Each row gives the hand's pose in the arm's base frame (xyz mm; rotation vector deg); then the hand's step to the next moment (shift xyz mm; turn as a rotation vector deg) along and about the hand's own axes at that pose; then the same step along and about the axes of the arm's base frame.
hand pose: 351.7 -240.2 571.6 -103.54 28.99 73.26
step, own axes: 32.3 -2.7 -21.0 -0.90 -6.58 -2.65
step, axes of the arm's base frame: 26.7 -11.1 -25.6 5.90 1.42 3.79
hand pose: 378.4 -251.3 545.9 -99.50 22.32 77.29
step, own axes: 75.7 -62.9 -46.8 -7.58 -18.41 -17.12
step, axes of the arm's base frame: 100.2 18.4 -38.8 20.69 -4.94 15.39
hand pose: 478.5 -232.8 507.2 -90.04 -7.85 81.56
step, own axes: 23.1 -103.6 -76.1 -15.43 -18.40 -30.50
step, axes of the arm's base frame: 120.3 25.8 43.7 29.12 -17.52 18.76
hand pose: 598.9 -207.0 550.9 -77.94 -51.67 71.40
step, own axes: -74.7 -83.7 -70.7 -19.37 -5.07 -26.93
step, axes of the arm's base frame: 65.1 -70.7 91.4 23.44 -23.04 6.80
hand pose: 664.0 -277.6 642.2 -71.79 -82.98 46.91
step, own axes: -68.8 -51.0 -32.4 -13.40 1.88 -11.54
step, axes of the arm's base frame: 13.4 -82.0 38.5 10.93 -13.86 -2.16
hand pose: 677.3 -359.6 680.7 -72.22 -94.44 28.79
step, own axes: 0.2 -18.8 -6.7 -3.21 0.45 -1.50
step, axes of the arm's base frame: -3.6 -8.4 17.7 1.52 -3.04 -1.09
